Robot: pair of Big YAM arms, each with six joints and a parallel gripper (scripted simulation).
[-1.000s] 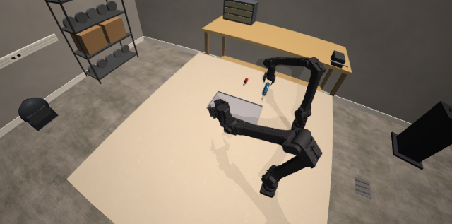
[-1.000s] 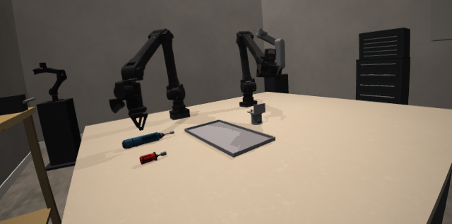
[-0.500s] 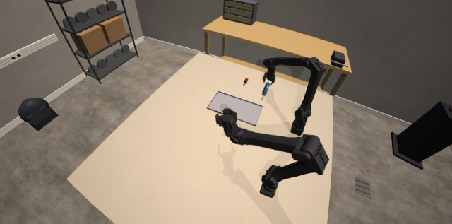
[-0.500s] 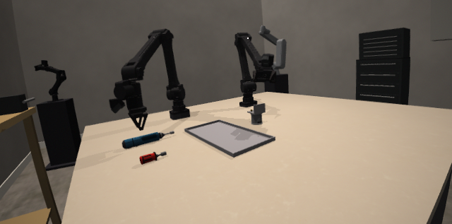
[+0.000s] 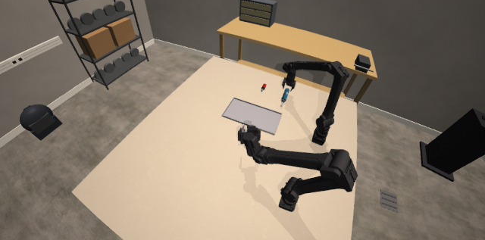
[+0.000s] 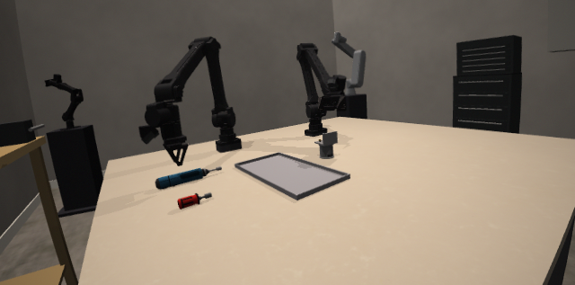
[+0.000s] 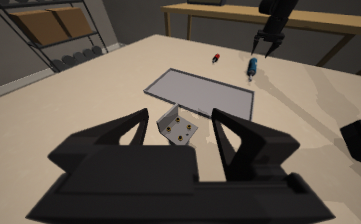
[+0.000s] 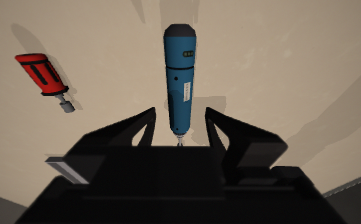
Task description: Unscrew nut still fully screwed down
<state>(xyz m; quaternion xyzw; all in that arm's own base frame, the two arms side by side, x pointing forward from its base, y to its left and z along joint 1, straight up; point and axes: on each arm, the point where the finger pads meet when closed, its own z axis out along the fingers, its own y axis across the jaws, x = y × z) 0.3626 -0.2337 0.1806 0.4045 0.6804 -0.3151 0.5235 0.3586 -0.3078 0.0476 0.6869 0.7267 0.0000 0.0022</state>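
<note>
My left hand is 120 mm above the bracket, 40 mm to the left of it and 40 mm short of it. Also, from my left hand: red-handled tool 590 mm to the right, 200 mm ahead, 180 mm below; then grey tray 260 mm to the right, 190 mm below, 110 mm ahead; then joint module 160 mm below, 40 mm to the right, 40 mm ahead.
</note>
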